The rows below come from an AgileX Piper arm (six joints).
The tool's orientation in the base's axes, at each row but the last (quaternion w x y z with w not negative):
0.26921 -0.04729 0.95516 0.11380
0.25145 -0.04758 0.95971 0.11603
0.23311 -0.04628 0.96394 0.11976
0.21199 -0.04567 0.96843 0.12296
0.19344 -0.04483 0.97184 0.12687
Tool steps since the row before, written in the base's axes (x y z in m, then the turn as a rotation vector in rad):
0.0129 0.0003 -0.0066 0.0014 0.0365 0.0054
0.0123 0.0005 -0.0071 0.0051 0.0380 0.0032
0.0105 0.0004 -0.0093 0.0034 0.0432 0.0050
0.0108 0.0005 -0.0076 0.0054 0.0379 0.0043
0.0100 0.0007 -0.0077 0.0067 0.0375 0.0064
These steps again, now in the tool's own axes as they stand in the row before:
-0.0075 -0.0029 0.0120 -0.0051 0.0362 0.0051
-0.0072 -0.0028 0.0119 -0.0073 0.0367 0.0091
-0.0050 -0.0031 0.0127 -0.0068 0.0423 0.0081
-0.0066 -0.0027 0.0111 -0.0081 0.0368 0.0081
-0.0063 -0.0025 0.0107 -0.0101 0.0367 0.0066

